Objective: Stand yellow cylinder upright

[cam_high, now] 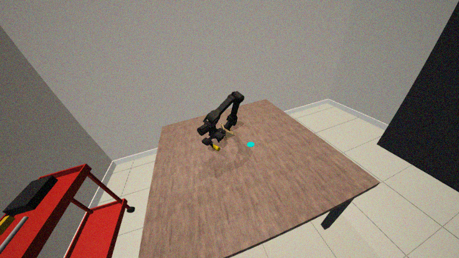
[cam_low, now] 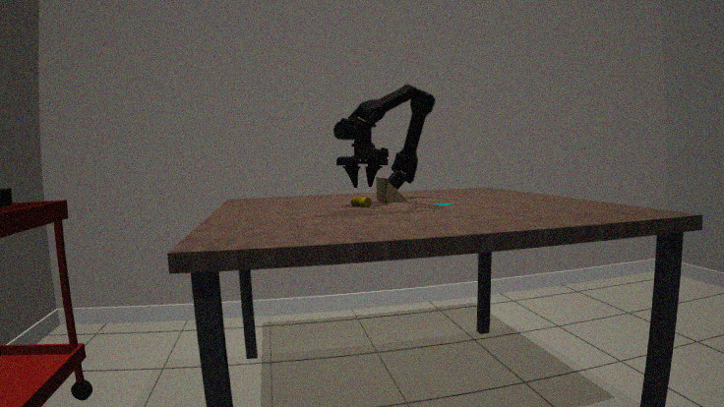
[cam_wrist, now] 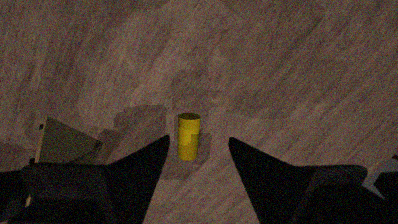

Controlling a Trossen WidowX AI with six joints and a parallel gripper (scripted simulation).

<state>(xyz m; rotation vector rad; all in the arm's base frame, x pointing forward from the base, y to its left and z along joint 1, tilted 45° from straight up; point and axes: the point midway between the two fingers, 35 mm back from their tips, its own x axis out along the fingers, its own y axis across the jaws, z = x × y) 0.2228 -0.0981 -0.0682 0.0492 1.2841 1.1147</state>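
Right now my gripper tip is 30 mm past the yellow cylinder, 10 mm to the left of it and 50 mm above it. Round my gripper tip: cyan circle (10 mm ahead, 270 mm to the left, 70 mm below).
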